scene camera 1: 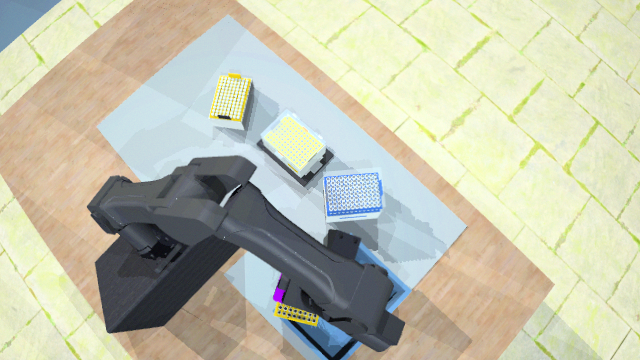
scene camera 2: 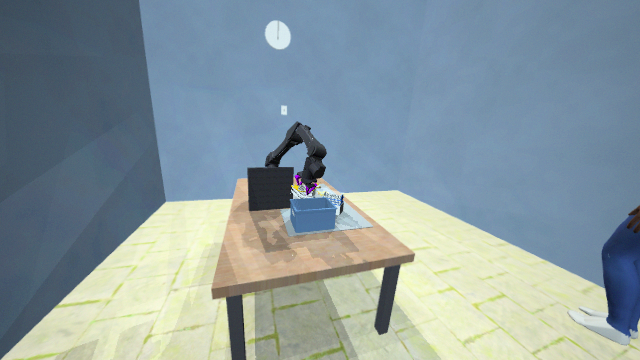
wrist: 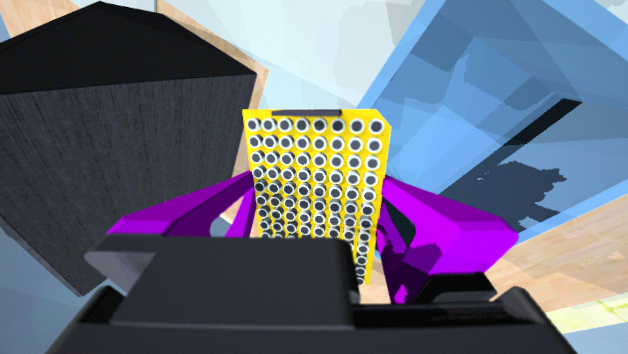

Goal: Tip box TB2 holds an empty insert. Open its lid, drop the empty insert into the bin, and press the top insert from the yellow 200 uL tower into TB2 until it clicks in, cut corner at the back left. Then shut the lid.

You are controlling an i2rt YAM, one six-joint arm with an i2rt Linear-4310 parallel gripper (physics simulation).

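My gripper is shut on a yellow insert, with purple fingers at its two long sides. The insert shows rows of white-rimmed dark openings and a cut corner at the far right in the wrist view. It is held up near the left end of the blue bin. A box with a clear lid over a yellow insert stands on a black base. A yellow-topped stack stands behind it. The labels are unreadable, so I cannot tell which is TB2.
A blue-topped rack stands between the lidded box and the bin. A large black block stands at the mat's side. The boxes stand on a pale mat. The arm hides part of the bin in scene camera 1.
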